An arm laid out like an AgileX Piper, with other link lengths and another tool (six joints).
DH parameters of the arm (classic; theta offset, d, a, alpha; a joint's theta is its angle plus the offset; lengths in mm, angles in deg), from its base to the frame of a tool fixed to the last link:
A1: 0 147.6 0 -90
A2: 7.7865 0 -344.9 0
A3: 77.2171 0 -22.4 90
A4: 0 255.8 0 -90
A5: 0 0 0 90
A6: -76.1 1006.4 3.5 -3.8
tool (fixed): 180 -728.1 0 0
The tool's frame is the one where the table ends.
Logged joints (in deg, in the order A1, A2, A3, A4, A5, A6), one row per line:
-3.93, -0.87, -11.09, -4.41, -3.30, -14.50
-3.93, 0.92, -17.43, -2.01, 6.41, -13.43
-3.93, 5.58, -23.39, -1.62, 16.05, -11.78
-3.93, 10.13, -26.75, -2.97, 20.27, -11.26
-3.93, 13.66, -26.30, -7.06, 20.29, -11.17
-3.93, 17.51, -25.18, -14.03, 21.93, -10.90
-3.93, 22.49, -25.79, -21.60, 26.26, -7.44
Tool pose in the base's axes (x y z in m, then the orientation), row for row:
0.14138, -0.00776, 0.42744, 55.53, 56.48, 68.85
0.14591, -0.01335, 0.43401, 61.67, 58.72, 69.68
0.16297, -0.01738, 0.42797, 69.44, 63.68, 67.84
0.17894, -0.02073, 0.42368, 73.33, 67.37, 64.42
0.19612, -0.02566, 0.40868, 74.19, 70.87, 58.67
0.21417, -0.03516, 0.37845, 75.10, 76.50, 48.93
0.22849, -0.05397, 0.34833, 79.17, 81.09, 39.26
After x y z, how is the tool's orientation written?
As a rotation vector, in degrees.
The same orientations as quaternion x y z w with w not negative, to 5 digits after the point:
0.41963, 0.42681, 0.52029, 0.60913
0.45921, 0.43724, 0.51885, 0.57336
0.50750, 0.46540, 0.49580, 0.52918
0.53164, 0.48843, 0.46705, 0.51054
0.53859, 0.51449, 0.42592, 0.51362
0.54582, 0.55599, 0.35562, 0.51623
0.57148, 0.58534, 0.28339, 0.50048

